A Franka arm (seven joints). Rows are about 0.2 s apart.
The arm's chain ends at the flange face. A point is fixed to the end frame.
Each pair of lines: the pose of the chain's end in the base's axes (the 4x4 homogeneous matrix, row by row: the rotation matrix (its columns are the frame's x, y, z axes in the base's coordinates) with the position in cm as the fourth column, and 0 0 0 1 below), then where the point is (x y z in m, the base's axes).
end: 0.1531 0.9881 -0.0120 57.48; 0.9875 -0.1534 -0.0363 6.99; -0.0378 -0.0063 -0.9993 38.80; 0 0 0 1
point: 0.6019 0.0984 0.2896
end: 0.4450 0.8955 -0.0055 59.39; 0.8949 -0.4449 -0.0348 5.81; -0.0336 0.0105 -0.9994 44.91; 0 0 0 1
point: 0.6300 0.0767 0.3512
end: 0.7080 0.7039 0.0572 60.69; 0.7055 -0.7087 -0.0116 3.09; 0.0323 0.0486 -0.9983 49.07; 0 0 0 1
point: 0.6541 0.0389 0.3961
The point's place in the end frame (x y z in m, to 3 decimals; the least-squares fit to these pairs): 0.036 0.023 0.097
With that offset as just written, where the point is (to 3 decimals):
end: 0.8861 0.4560 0.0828 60.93; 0.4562 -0.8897 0.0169 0.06; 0.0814 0.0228 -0.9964 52.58; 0 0 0 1
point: 0.660 -0.002 0.433
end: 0.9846 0.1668 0.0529 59.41; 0.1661 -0.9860 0.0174 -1.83; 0.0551 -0.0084 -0.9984 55.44; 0 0 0 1
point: 0.639 -0.033 0.459
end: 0.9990 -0.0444 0.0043 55.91; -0.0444 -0.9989 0.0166 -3.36; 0.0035 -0.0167 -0.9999 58.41; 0 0 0 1
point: 0.594 -0.057 0.487
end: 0.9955 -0.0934 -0.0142 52.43; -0.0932 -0.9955 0.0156 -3.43; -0.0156 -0.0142 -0.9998 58.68; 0 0 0 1
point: 0.557 -0.059 0.489
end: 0.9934 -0.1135 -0.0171 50.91; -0.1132 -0.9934 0.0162 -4.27; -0.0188 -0.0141 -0.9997 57.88; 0 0 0 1
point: 0.541 -0.068 0.481
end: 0.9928 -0.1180 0.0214 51.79; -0.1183 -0.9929 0.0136 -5.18; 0.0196 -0.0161 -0.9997 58.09; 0 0 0 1
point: 0.553 -0.078 0.484
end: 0.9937 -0.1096 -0.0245 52.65; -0.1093 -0.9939 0.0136 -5.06; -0.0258 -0.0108 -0.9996 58.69; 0 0 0 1
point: 0.557 -0.076 0.489
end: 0.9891 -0.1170 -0.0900 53.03; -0.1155 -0.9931 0.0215 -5.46; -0.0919 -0.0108 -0.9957 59.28; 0 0 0 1
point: 0.554 -0.080 0.493
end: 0.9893 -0.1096 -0.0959 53.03; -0.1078 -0.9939 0.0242 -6.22; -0.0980 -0.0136 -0.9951 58.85; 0 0 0 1
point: 0.554 -0.087 0.488
